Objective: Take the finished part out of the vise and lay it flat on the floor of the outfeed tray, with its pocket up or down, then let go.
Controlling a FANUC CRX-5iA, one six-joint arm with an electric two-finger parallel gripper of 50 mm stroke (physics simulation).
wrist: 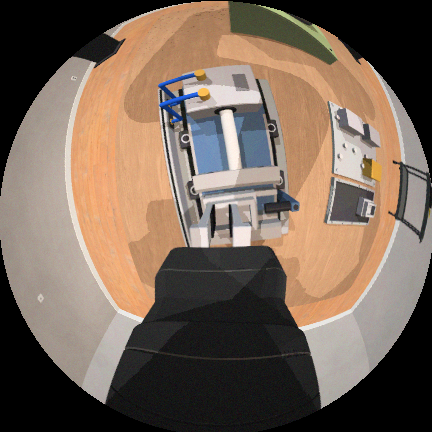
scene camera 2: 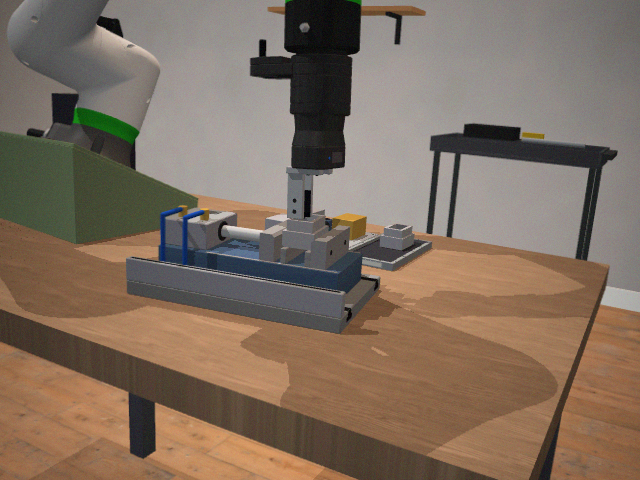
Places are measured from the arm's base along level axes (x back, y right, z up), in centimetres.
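Where they show: gripper, fingertip midpoint: [wrist: 221, 213] [scene camera 2: 299, 217]; arm's base, link origin: [scene camera 2: 92, 163].
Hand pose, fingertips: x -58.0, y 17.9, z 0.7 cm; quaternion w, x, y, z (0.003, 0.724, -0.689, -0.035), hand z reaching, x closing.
Each offset is from my fingertips to the top centre of the thing. "spot": to the spot under its first point.
The finished part {dy -1.0, dx -0.5, dz -0.1 cm} [scene camera 2: 302, 239] [wrist: 253, 210] is a light grey stepped block with a pocket. It sits level between the jaws of the vise {dy -0.6, dx +6.4, dz -1.7 cm} [scene camera 2: 310, 273] [wrist: 237, 180]. My gripper [scene camera 2: 302, 215] [wrist: 221, 213] points straight down at the part, its fingers drawn close together at the raised upper step around the pocket. It is shut on the finished part; the fingers hide the exact contact. The outfeed tray [scene camera 2: 379, 252] [wrist: 345, 200], dark-floored with a pale rim, lies behind and right of the vise in the scene view. Another pocketed grey part {dy -36.2, dx -0.1, dz -7.5 cm} [scene camera 2: 397, 240] [wrist: 367, 207] stands in it.
A pale plate with posts {dy -31.8, dx +14.4, dz -10.8 cm} [wrist: 347, 159] and an orange block {dy -36.2, dx +9.8, dz -7.2 cm} [scene camera 2: 349, 225] [wrist: 372, 169] are beside the tray. Blue bent pipes {spot: dy +7.8, dx +16.2, dz -3.7 cm} [scene camera 2: 162, 235] [wrist: 175, 102] rise at the vise's other end. A black handle {spot: dy -6.7, dx +0.4, dz -2.0 cm} [wrist: 277, 206] sticks out near the part. A green sloped block [scene camera 2: 77, 191] [wrist: 280, 30] stands farther off.
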